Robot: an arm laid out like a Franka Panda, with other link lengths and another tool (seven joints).
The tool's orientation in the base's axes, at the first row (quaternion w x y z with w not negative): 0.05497 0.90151 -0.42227 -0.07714
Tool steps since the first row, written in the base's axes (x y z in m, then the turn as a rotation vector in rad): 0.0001 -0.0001 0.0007 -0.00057 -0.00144 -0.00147; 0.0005 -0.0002 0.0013 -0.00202 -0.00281 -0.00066; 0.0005 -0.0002 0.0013 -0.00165 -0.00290 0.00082; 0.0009 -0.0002 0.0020 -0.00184 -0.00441 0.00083; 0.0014 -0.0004 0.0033 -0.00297 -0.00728 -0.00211; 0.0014 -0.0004 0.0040 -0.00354 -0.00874 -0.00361; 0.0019 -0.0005 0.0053 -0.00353 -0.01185 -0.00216; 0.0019 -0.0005 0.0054 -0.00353 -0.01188 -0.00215; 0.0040 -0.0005 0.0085 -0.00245 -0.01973 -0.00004; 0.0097 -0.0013 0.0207 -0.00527 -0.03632 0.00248; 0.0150 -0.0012 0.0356 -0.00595 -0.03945 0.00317
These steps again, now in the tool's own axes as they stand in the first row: 0.0001 0.0001 -0.0007 0.00088 0.00111 0.00160; 0.0003 0.0000 -0.0014 0.00095 0.00320 0.00112; 0.0003 0.0000 -0.0014 0.00111 0.00323 -0.00040; 0.0005 -0.0002 -0.0021 0.00216 0.00433 -0.00032; 0.0009 -0.0003 -0.0035 0.00392 0.00653 0.00287; 0.0008 -0.0001 -0.0042 0.00483 0.00764 0.00450; 0.0011 -0.0002 -0.0055 0.00709 0.00986 0.00318; 0.0011 -0.0002 -0.0056 0.00712 0.00988 0.00317; 0.0021 -0.0013 -0.0091 0.01365 0.01441 0.00116; 0.0052 -0.0031 -0.0221 0.02440 0.02752 -0.00022; 0.0071 -0.0047 -0.0377 0.02632 0.03014 -0.00067
